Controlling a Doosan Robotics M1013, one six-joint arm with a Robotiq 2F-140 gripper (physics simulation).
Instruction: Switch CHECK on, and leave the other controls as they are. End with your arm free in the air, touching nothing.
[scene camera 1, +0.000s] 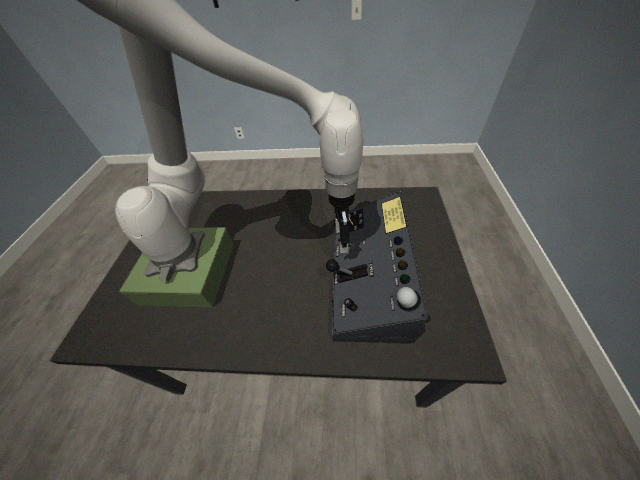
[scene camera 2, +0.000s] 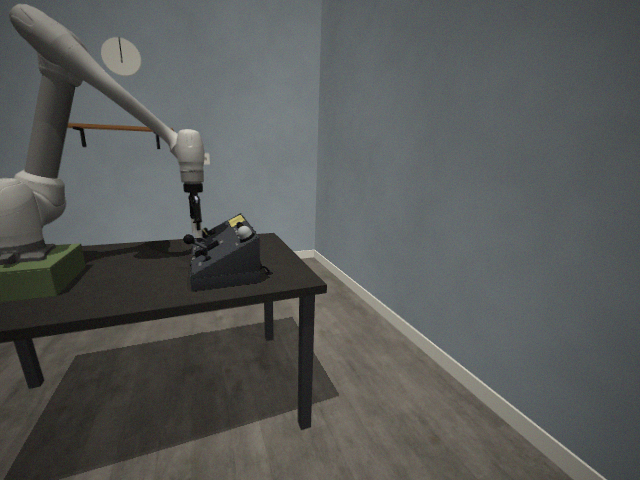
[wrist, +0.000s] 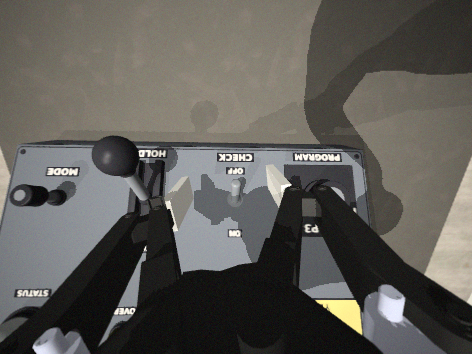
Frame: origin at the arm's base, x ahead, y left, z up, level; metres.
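Seen in the pictures: gripper, fingertip midpoint: (scene camera 1: 341, 241) (scene camera 2: 197, 235) (wrist: 228, 182); arm's base, origin of the base link: (scene camera 1: 176, 253) (scene camera 2: 19, 256).
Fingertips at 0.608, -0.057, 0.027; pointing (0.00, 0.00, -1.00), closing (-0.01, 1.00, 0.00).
Note:
Pixels of each thing's top centre, then the offset from my fingertips to it, as dx, dy, dz. "*": a spot on its surface instead.
- CHECK switch, surface spot: (wrist: 235, 190) * +0.013, +0.006, -0.005
- OFF label, surface spot: (wrist: 235, 171) * +0.004, +0.008, -0.056
- black ball-topped lever, middle of its top: (wrist: 103, 160) (scene camera 1: 331, 261) (scene camera 2: 188, 234) -0.047, -0.106, +0.033
- MODE knob, middle of its top: (wrist: 16, 200) (scene camera 1: 348, 300) -0.014, -0.232, +0.008
- white dome, surface spot: (scene camera 1: 407, 297) (scene camera 2: 244, 228) * +0.130, -0.279, +0.080
The CHECK switch (wrist: 235, 190) is a small grey toggle on the dark sloped control panel (scene camera 1: 364, 315) (scene camera 2: 227, 268) (wrist: 90, 230). In the wrist view its lever leans toward the OFF label (wrist: 235, 171); the ON label (wrist: 234, 233) is on the opposite side. My gripper (scene camera 1: 344, 246) (scene camera 2: 197, 230) (wrist: 228, 182) points down, low over the panel. It is open, with one pale fingertip pad on each side of the switch and a gap to the lever on both sides. In scene camera 1 the fingers hide the switch.
The black ball-topped lever (scene camera 1: 331, 265) (scene camera 2: 188, 239) (wrist: 115, 155) stands close beside one finger. The PROGRAM dial (wrist: 332, 190) is beside the other, partly hidden. The MODE knob (scene camera 1: 350, 304) (wrist: 30, 195) and white dome (scene camera 1: 407, 297) (scene camera 2: 244, 232) are farther along. The arm's green base block (scene camera 1: 214, 268) stands on the table.

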